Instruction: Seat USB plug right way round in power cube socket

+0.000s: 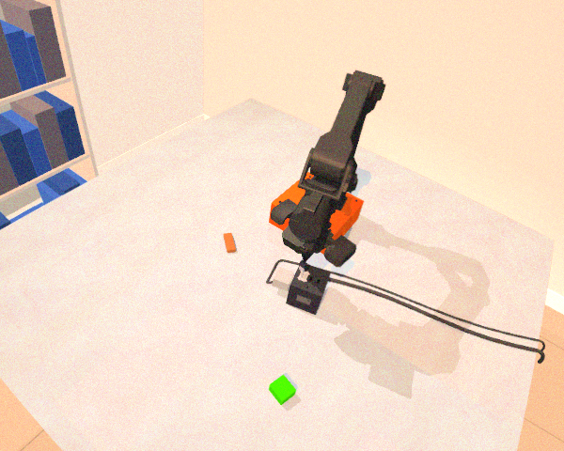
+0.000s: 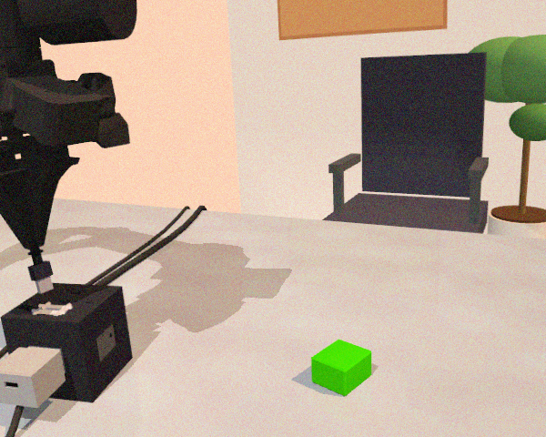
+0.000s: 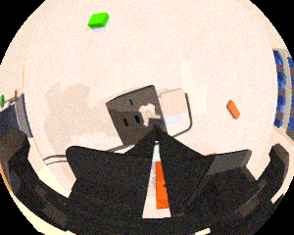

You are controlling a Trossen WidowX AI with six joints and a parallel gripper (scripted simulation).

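The small USB plug lies 20 mm below my gripper tip. From my gripper tip the other things lie so: pale socket 70 mm below, 10 mm to the left; then green cube 240 mm ahead, 120 mm below, 70 mm to the left.
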